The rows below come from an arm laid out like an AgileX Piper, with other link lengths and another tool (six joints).
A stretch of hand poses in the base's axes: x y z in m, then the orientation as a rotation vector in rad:
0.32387, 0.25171, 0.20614, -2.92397, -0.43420, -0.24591
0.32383, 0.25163, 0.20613, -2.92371, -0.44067, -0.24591
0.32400, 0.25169, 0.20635, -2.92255, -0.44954, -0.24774
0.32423, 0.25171, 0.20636, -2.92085, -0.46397, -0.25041
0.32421, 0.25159, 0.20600, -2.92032, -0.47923, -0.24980
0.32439, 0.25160, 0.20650, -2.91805, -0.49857, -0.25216
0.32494, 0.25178, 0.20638, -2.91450, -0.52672, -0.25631
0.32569, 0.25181, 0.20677, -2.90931, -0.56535, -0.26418
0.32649, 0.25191, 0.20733, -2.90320, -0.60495, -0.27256
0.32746, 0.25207, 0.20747, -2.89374, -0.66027, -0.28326
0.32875, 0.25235, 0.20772, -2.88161, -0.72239, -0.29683
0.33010, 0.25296, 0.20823, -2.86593, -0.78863, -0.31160
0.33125, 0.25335, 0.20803, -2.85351, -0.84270, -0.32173
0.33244, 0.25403, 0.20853, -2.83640, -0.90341, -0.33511
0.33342, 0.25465, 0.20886, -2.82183, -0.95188, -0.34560
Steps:
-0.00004, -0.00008, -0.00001, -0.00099, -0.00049, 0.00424
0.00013, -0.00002, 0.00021, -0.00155, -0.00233, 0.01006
0.00036, 0.00000, 0.00022, -0.00271, -0.00514, 0.01952
0.00034, -0.00012, -0.00014, -0.00530, -0.00592, 0.02951
0.00052, -0.00011, 0.00036, -0.00707, -0.00889, 0.04223
0.00107, 0.00007, 0.00024, -0.00962, -0.01370, 0.06072
0.00182, 0.00010, 0.00063, -0.01319, -0.02180, 0.08593
0.00262, 0.00020, 0.00119, -0.01659, -0.03032, 0.11183
0.00359, 0.00036, 0.00133, -0.02134, -0.04159, 0.14814
0.00488, 0.00064, 0.00158, -0.02644, -0.05534, 0.18895
0.00623, 0.00125, 0.00209, -0.03071, -0.07022, 0.23285
0.00738, 0.00164, 0.00189, -0.03567, -0.08125, 0.26858
0.00857, 0.00232, 0.00239, -0.03946, -0.09496, 0.30917
0.00955, 0.00294, 0.00272, -0.04257, -0.10586, 0.34171

